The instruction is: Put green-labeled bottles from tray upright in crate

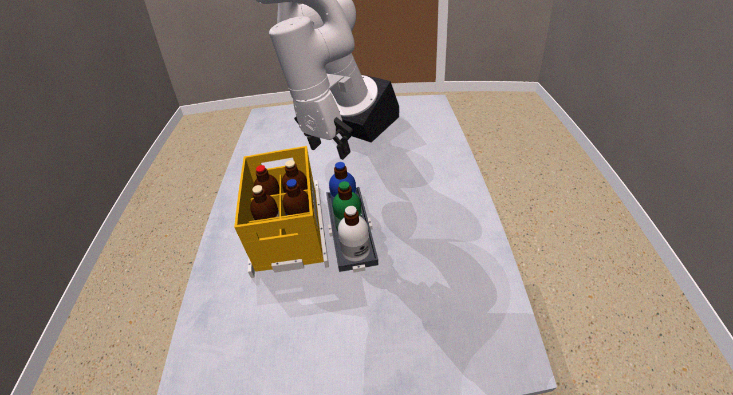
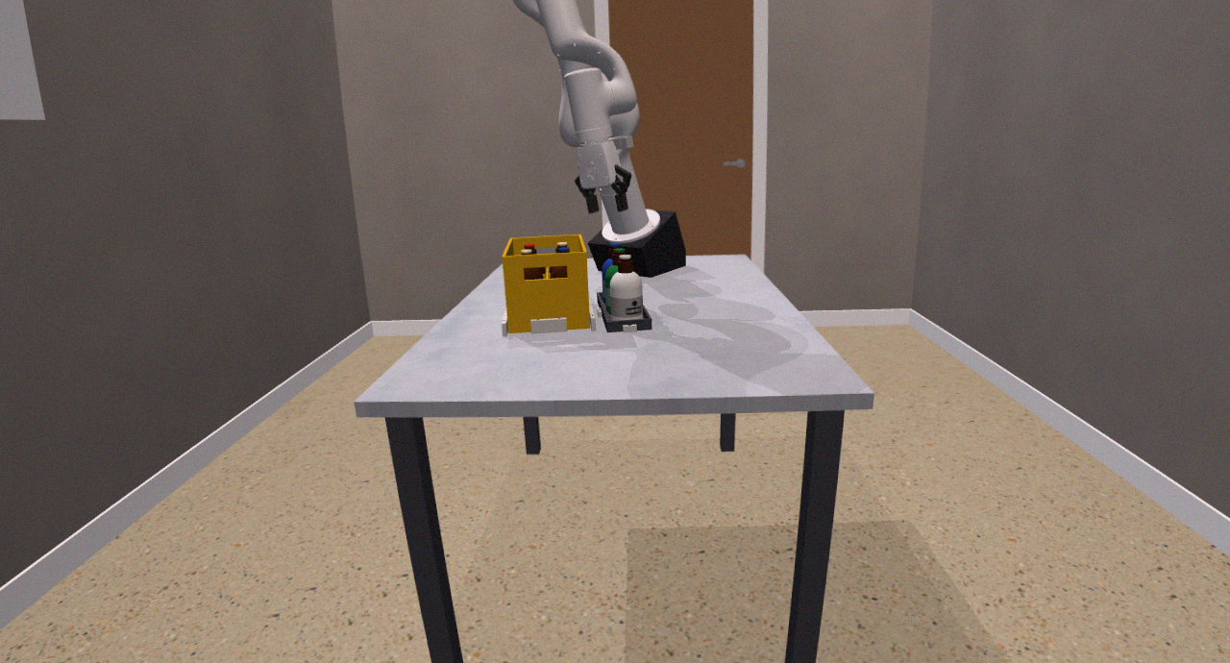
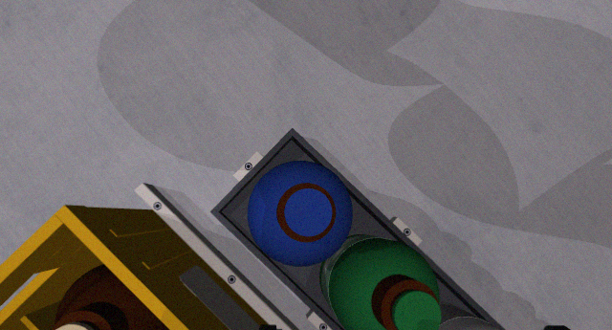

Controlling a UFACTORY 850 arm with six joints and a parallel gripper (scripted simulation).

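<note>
Right now the green-labeled bottle is 3 cm ahead of my hand, 2 cm to the left of it and 17 cm below it. Also, from my hand: white-labeled bottle: 12 cm ahead, 2 cm to the left, 17 cm below; blue-labeled bottle: 5 cm behind, 2 cm to the left, 17 cm below; yellow crate: 2 cm behind, 15 cm to the right, 17 cm below.
</note>
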